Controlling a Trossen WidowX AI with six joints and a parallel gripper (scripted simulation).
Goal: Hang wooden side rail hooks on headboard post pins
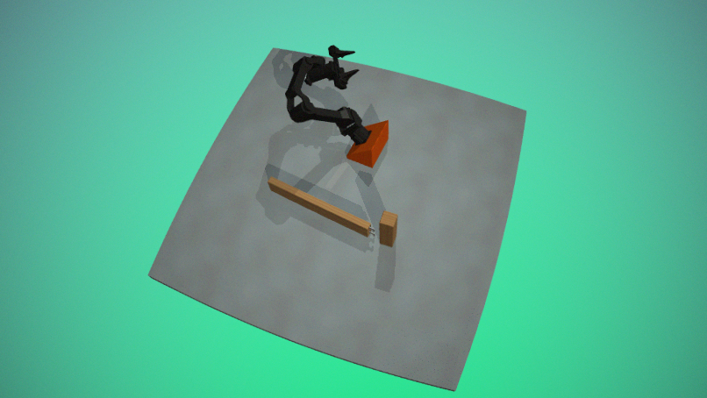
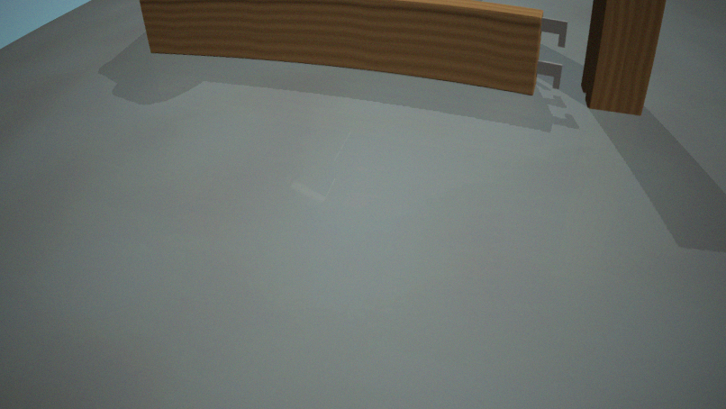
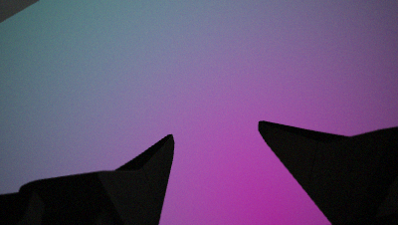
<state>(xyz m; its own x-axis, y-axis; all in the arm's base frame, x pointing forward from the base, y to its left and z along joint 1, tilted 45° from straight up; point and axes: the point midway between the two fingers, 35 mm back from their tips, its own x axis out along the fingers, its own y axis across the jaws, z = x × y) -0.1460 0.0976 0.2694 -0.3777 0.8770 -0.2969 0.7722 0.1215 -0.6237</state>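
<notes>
My gripper tip is 51 cm short of the headboard post, 34 cm to the right of it and 24 cm above it.
</notes>
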